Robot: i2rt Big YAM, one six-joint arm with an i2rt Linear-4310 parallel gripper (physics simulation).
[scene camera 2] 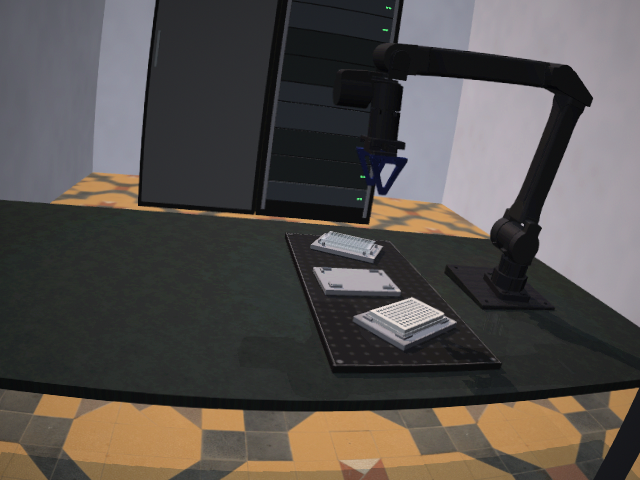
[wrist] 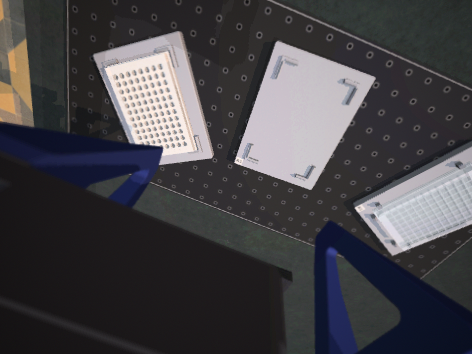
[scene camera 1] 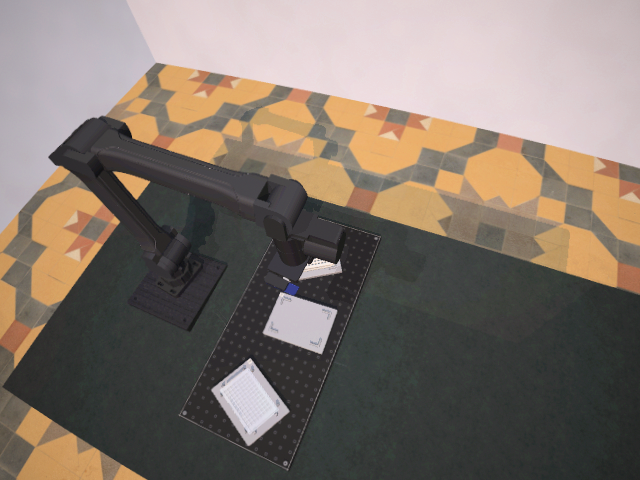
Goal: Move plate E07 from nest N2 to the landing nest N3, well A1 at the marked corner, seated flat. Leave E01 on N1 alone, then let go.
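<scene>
My gripper [scene camera 2: 376, 189] [wrist: 244, 195] is open and empty, high above the board; in scene camera 1 it partly hides a white plate. This white plate with round wells [scene camera 1: 321, 265] [scene camera 2: 408, 313] [wrist: 150, 105] sits on one end nest [scene camera 2: 405, 341] [wrist: 193, 107]. A clear plate [scene camera 1: 248, 400] [scene camera 2: 348, 241] [wrist: 435, 205] sits on the other end nest [scene camera 1: 283, 411] [scene camera 2: 343, 254] [wrist: 425, 179]. The middle nest [scene camera 1: 299, 322] [scene camera 2: 356, 281] [wrist: 305, 115] holds no plate; its A1 label [wrist: 239, 160] shows at one corner. I cannot read plate or nest names.
The nests stand at differing angles on a dark perforated board [scene camera 1: 232, 356] [scene camera 2: 356, 356] [wrist: 220, 30] on the dark green table [scene camera 1: 439, 372] [scene camera 2: 155, 310]. The arm's base plate [scene camera 1: 201, 315] [scene camera 2: 470, 289] is beside the board. A tall cabinet [scene camera 2: 206, 103] stands beyond the table.
</scene>
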